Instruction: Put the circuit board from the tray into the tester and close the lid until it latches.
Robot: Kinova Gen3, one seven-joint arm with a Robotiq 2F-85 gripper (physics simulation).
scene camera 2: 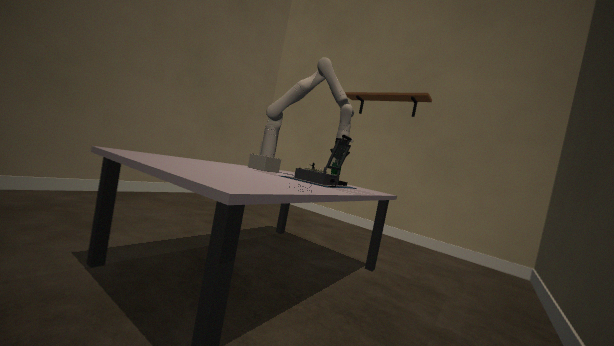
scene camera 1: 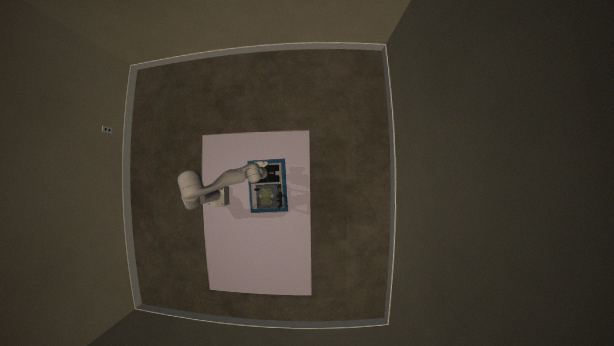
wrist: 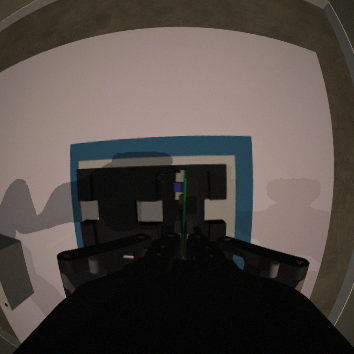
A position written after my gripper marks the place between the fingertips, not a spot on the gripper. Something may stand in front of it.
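Green circuit board, touching nothing else, held by my gripper [wrist: 182,230].
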